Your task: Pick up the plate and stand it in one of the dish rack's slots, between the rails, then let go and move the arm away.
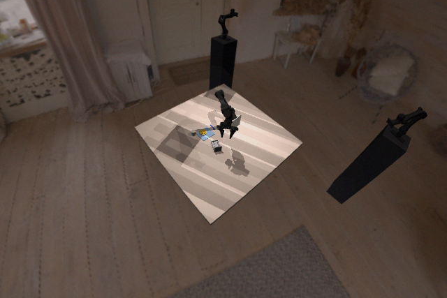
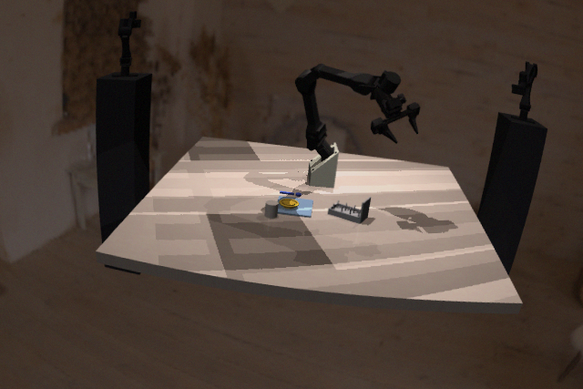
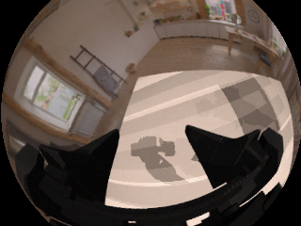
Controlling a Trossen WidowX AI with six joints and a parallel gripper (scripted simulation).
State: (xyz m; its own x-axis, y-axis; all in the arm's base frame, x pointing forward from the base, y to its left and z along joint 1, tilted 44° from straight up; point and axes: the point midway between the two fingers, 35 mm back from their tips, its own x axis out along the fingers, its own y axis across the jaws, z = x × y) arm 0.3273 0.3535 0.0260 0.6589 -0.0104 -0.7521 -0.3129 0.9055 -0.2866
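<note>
My gripper tip is 6 cm past the yellow plate, 38 cm to the left of it and 31 cm above it. From my gripper tip the other things lie so: light blue mat (7 cm behind, 36 cm to the right, 32 cm below); dish rack (5 cm behind, 16 cm to the right, 30 cm below); cup (3 cm ahead, 43 cm to the right, 30 cm below).
</note>
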